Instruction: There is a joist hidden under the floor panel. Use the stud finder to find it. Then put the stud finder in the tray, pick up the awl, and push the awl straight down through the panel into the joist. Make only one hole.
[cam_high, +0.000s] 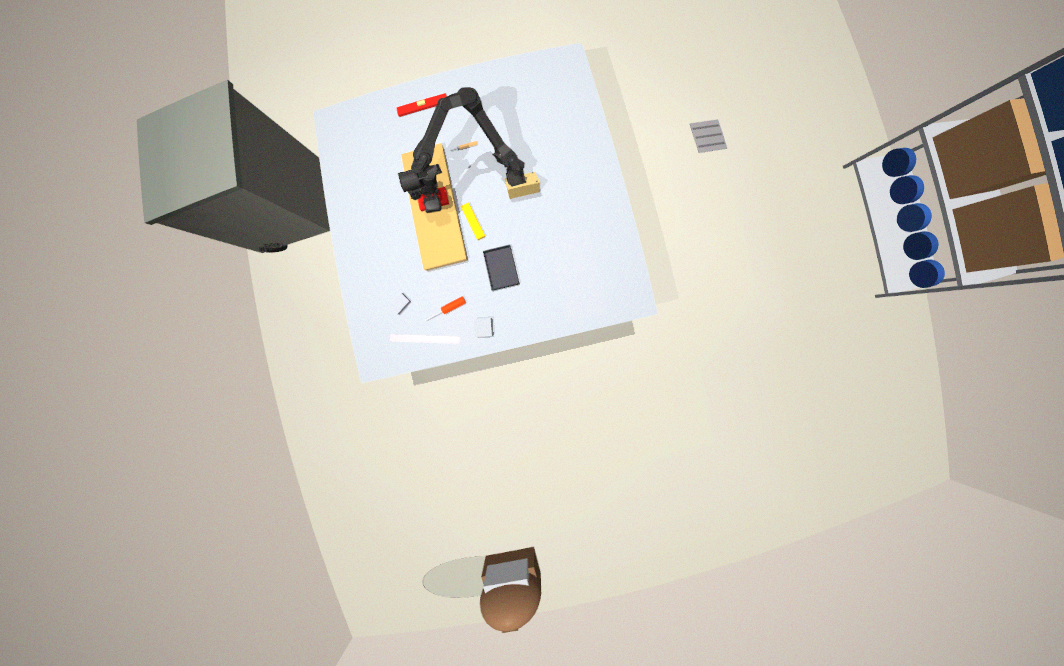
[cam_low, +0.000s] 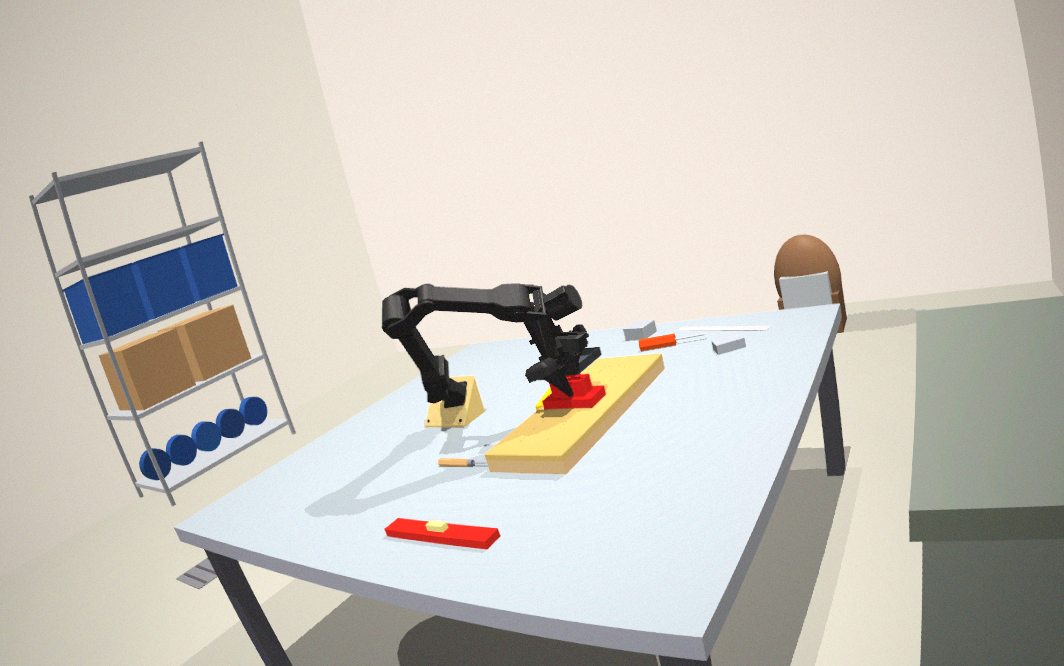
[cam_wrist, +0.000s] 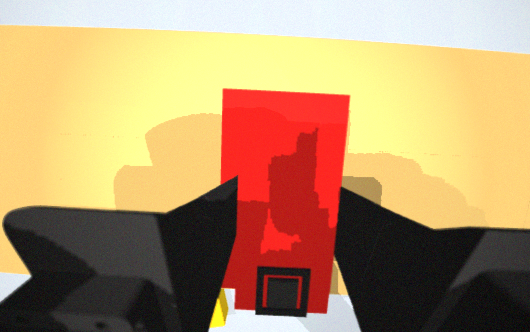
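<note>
My gripper tip is 360 mm to the right of the dark grey tray, 190 mm past it and 50 mm above it. From my gripper tip the other things lie so: awl (210 mm to the right, 180 mm behind, 60 mm below); red stud finder (20 mm behind, 20 mm above); yellow block (140 mm behind, 130 mm to the left, 60 mm below).
</note>
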